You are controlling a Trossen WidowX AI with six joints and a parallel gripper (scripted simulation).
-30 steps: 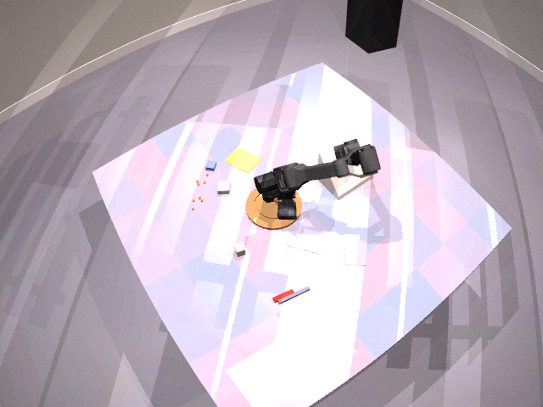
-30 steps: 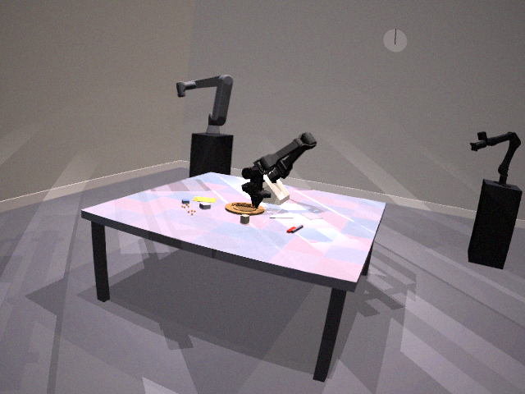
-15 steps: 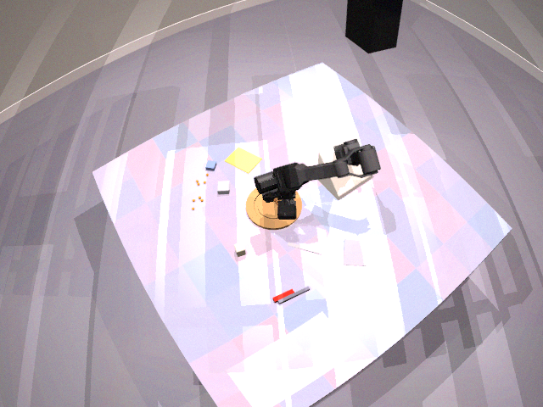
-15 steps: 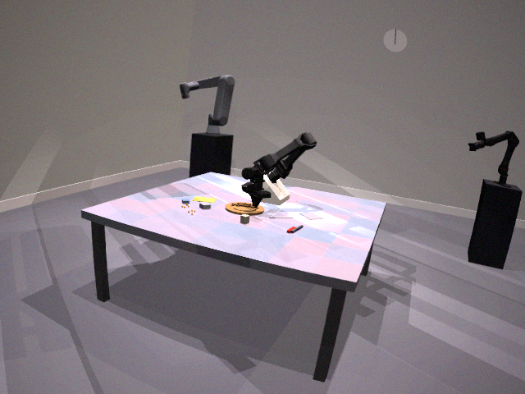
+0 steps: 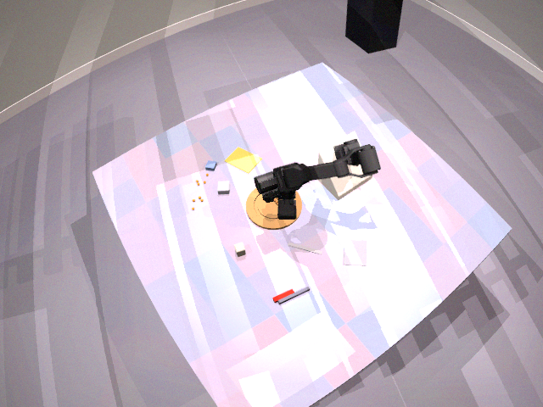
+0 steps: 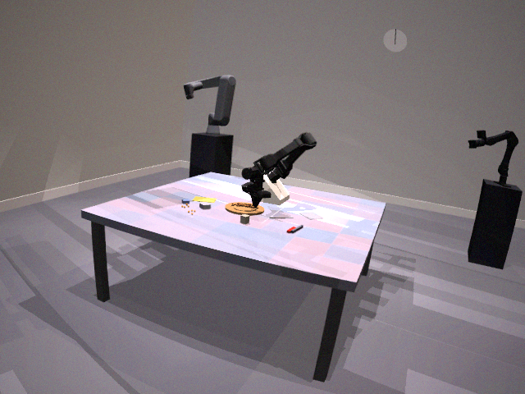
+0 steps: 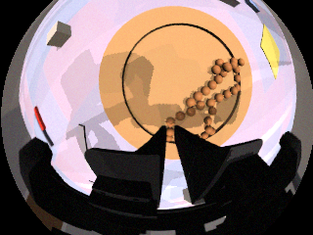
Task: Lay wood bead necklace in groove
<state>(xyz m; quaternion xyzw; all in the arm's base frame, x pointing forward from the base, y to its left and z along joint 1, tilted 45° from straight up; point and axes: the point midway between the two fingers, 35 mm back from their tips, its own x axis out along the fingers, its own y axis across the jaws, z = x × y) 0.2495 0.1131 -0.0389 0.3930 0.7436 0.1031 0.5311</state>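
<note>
Now: gripper tip 40 mm to the left of the round bead board, 30 mm short of it and 10 mm above it. Round my gripper tip: cream cube: 220 mm ahead, 70 mm to the left; then white block: 200 mm to the right, 160 mm ahead; then thin rod: 160 mm to the left, 20 mm ahead, 10 mm below.
</note>
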